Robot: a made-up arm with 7 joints. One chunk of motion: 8 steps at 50 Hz.
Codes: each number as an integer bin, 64 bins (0 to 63) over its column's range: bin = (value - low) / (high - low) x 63, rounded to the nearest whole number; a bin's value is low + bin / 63 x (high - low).
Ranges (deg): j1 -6..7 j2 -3..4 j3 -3..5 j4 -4..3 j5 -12..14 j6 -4..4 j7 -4..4
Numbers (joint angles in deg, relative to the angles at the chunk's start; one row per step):
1: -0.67 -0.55 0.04 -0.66 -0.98 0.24 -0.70
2: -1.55 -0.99 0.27 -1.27 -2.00 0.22 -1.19
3: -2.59 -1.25 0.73 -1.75 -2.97 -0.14 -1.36
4: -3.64 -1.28 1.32 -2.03 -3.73 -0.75 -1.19
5: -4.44 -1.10 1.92 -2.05 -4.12 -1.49 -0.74
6: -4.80 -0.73 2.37 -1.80 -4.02 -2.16 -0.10
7: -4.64 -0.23 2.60 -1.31 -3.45 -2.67 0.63
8: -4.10 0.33 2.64 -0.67 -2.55 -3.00 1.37
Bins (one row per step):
1: 26 22 24 30 27 33 26
2: 22 18 26 25 24 33 22
3: 17 16 29 20 22 30 21
4: 11 15 34 18 20 26 22
5: 8 17 39 18 19 20 26
6: 6 20 42 20 19 14 31
7: 7 25 44 24 21 10 36
8: 9 30 44 30 23 8 42

